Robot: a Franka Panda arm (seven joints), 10 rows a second.
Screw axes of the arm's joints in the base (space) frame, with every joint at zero. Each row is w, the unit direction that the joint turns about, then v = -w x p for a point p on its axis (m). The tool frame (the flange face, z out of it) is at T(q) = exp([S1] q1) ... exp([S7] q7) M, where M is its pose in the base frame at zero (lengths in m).
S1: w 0 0 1 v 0 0 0
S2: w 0 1 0 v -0.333 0 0
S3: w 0 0 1 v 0 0 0
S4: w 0 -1 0 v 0.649 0 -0.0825
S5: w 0 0 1 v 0 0 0
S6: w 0 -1 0 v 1.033 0 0
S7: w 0 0 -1 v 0 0.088 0
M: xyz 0.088 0 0.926 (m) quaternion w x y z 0 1 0 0
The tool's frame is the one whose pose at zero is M.
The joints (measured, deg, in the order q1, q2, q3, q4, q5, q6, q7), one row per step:
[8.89, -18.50, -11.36, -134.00, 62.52, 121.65, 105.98]
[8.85, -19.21, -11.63, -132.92, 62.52, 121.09, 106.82]
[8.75, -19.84, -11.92, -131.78, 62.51, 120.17, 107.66]
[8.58, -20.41, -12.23, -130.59, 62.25, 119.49, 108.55]
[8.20, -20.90, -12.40, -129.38, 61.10, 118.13, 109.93]
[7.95, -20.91, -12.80, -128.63, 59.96, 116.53, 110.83]
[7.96, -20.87, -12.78, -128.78, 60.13, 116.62, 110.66]
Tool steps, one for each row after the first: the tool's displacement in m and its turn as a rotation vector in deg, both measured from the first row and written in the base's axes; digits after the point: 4 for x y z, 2 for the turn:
[0.0005, -0.0025, 0.0147, 0.66, -0.89, -0.34]
[0.0005, -0.0051, 0.0291, 1.42, -1.61, -0.44]
[0.0006, -0.0091, 0.0435, 1.86, -2.37, -0.75]
[-0.0005, -0.0125, 0.0563, 1.77, -2.39, -0.51]
[-0.0011, -0.0159, 0.0609, 1.60, -1.71, 0.10]
[-0.0011, -0.0156, 0.0595, 1.67, -1.70, 0.09]

